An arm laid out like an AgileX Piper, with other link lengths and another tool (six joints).
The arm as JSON. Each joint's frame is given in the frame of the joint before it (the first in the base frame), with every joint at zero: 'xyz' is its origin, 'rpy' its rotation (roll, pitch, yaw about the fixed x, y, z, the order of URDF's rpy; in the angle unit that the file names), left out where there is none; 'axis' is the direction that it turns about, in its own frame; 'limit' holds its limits. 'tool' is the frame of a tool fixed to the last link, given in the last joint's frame.
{
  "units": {
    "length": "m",
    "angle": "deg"
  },
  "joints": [
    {
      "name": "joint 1",
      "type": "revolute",
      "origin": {
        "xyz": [
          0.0,
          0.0,
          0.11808
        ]
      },
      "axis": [
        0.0,
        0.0,
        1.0
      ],
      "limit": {
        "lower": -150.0,
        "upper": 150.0
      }
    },
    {
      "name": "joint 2",
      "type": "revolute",
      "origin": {
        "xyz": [
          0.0,
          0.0,
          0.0
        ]
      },
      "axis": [
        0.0,
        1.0,
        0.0
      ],
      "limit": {
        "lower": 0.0,
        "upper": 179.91
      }
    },
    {
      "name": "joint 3",
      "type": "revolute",
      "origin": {
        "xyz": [
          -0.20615,
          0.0,
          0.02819
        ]
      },
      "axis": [
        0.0,
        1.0,
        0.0
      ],
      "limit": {
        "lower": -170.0,
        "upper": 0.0
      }
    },
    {
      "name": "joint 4",
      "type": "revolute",
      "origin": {
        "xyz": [
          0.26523,
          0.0,
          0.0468
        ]
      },
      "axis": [
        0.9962,
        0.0,
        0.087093
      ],
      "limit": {
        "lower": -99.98,
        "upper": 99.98
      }
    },
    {
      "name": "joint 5",
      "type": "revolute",
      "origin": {
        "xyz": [
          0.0,
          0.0,
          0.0
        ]
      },
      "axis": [
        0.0,
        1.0,
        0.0
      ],
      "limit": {
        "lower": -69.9,
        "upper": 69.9
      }
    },
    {
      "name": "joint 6",
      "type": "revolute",
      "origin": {
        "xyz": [
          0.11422,
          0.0,
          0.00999
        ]
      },
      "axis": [
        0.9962,
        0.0,
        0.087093
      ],
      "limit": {
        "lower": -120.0,
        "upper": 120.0
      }
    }
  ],
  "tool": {
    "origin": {
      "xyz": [
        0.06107,
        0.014,
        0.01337
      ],
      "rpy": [
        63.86,
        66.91,
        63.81
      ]
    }
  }
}
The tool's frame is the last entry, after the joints.
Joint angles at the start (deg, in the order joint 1, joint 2, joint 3, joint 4, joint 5, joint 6):
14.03 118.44 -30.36 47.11 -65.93 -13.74
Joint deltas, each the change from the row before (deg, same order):
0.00 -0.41 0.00 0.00 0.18 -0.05
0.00 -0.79 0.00 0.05 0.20 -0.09
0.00 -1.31 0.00 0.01 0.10 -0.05
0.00 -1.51 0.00 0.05 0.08 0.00
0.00 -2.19 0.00 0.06 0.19 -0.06
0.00 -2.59 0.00 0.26 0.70 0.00
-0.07 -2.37 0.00 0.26 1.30 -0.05
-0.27 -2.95 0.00 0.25 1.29 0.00
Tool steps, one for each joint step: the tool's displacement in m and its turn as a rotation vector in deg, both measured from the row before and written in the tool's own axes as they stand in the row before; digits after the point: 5 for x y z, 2 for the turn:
-0.00155 0.00117 0.00013 -0.11 -0.08 0.24
-0.00346 0.00215 0.00028 -0.19 -0.31 0.48
-0.00646 0.00383 0.00045 -0.40 -0.74 0.87
-0.00760 0.00431 0.00052 -0.43 -0.89 1.07
-0.01079 0.00623 0.00067 -0.63 -1.22 1.49
-0.01140 0.00670 0.00072 -0.52 -0.98 1.89
-0.00852 0.00564 0.00064 -0.35 -0.25 1.69
-0.01202 0.00653 0.00104 -0.42 -0.69 2.17

